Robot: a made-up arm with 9 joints. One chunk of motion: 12 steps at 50 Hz.
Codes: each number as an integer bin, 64 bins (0 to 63) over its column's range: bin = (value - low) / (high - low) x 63, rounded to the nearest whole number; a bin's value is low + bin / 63 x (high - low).
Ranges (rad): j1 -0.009..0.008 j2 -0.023..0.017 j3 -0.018..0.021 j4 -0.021..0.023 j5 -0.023..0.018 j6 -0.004..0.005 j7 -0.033..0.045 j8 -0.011..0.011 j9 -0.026..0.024
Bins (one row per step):
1: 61 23 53 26 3 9 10 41 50
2: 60 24 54 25 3 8 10 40 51
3: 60 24 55 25 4 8 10 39 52
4: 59 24 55 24 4 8 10 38 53
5: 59 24 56 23 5 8 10 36 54
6: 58 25 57 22 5 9 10 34 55
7: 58 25 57 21 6 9 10 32 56
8: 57 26 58 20 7 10 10 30 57
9: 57 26 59 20 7 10 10 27 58
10: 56 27 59 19 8 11 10 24 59
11: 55 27 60 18 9 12 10 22 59
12: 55 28 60 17 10 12 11 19 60
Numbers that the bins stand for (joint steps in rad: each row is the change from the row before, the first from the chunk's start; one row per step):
1: 0.00746 -0.00840 0.01481 -0.00284 -0.02105 -0.00271 -0.02062 0.00332 0.01368
2: 0.00719 -0.00776 0.01543 -0.00354 -0.02105 -0.00286 -0.02062 0.00297 0.01448
3: 0.00719 -0.00776 0.01605 -0.00354 -0.02040 -0.00286 -0.02062 0.00262 0.01527
4: 0.00692 -0.00776 0.01605 -0.00424 -0.02040 -0.00286 -0.02062 0.00227 0.01606
5: 0.00692 -0.00776 0.01667 -0.00494 -0.01975 -0.00286 -0.02062 0.00157 0.01686
6: 0.00665 -0.00713 0.01729 -0.00563 -0.01975 -0.00271 -0.02062 0.00087 0.01765
7: 0.00665 -0.00713 0.01729 -0.00633 -0.01910 -0.00271 -0.02062 0.00017 0.01844
8: 0.00638 -0.00649 0.01790 -0.00703 -0.01844 -0.00257 -0.02062 -0.00052 0.01924
9: 0.00638 -0.00649 0.01852 -0.00703 -0.01844 -0.00257 -0.02062 -0.00157 0.02003
10: 0.00611 -0.00586 0.01852 -0.00773 -0.01779 -0.00243 -0.02062 -0.00262 0.02083
11: 0.00584 -0.00586 0.01914 -0.00843 -0.01714 -0.00229 -0.02062 -0.00332 0.02083
12: 0.00584 -0.00522 0.01914 -0.00913 -0.01649 -0.00229 -0.01938 -0.00437 0.02162

